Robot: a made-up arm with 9 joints. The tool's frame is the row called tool.
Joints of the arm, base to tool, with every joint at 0 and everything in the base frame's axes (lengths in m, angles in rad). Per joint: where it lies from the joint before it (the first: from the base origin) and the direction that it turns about. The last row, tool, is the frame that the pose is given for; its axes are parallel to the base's.
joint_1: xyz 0 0 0.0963 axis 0 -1 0
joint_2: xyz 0.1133 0.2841 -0.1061 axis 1 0 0
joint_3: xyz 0.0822 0.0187 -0.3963 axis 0 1 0
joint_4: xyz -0.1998 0.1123 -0.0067 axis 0 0 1
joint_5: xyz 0.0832 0.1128 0.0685 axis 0 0 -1
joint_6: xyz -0.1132 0.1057 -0.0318 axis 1 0 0
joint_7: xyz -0.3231 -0.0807 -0.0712 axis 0 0 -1
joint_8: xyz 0.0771 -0.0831 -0.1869 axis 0 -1 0
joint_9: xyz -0.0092 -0.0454 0.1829 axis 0 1 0
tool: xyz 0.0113 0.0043 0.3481
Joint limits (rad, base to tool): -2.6..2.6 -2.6..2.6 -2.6..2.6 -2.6..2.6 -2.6..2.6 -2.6..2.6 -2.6..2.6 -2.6..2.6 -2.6..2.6
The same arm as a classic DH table. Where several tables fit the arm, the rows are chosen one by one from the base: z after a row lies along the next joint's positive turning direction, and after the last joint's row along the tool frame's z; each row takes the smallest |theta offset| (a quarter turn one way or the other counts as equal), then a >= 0, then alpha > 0; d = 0 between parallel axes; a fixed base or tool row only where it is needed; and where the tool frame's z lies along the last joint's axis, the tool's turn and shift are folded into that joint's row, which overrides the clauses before.
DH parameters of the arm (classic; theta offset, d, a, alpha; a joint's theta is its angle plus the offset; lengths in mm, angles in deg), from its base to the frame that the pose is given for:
base (fixed): 0.00 96.3 0.0 90.00
joint_1: -90.00 -284.1 106.1 -90.00
joint_2: 0.00 195.5 396.3 -90.00
joint_3: 90.00 131.0 199.8 -90.00
joint_4: 53.59 0.0 -140.2 180.00
joint_5: -36.41 -30.0 -105.7 90.00
joint_6: 0.00 -436.3 80.7 -90.00
joint_7: -90.00 258.1 77.1 -90.00
joint_8: -87.12 0.0 -183.1 180.00
joint_9: -87.12 -124.2 11.3 90.00
tool (fixed): 0.00 348.1 0.0 0.00
Joint limits (deg, base to tool): -148.97..148.97 -148.97..148.97 -148.97..148.97 -148.97..148.97 -148.97..148.97 -148.97..148.97 -148.97..148.97 -148.97..148.97 -148.97..148.97

